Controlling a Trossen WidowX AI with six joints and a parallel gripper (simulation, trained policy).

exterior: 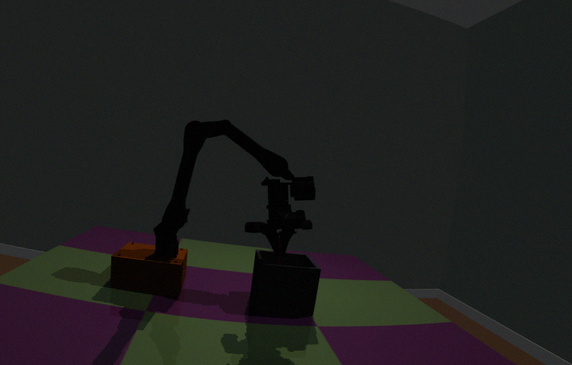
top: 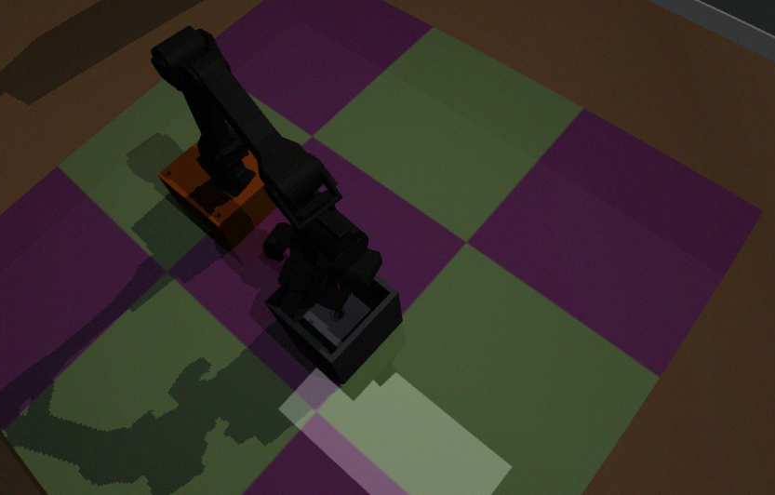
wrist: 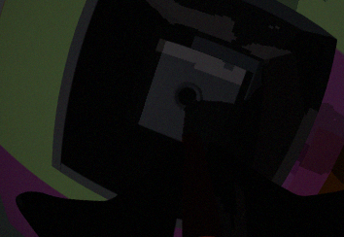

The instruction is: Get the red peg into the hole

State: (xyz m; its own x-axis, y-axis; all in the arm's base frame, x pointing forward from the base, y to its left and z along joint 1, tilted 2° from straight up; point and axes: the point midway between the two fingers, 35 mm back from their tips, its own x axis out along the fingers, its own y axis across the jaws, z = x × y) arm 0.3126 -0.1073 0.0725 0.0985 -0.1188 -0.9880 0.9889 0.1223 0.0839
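My gripper tip is 1 cm short of the grey plate, 2 cm to the left of it and 9 cm above it. Also, from my gripper tip: red peg 1 cm to the left, 1 cm above.
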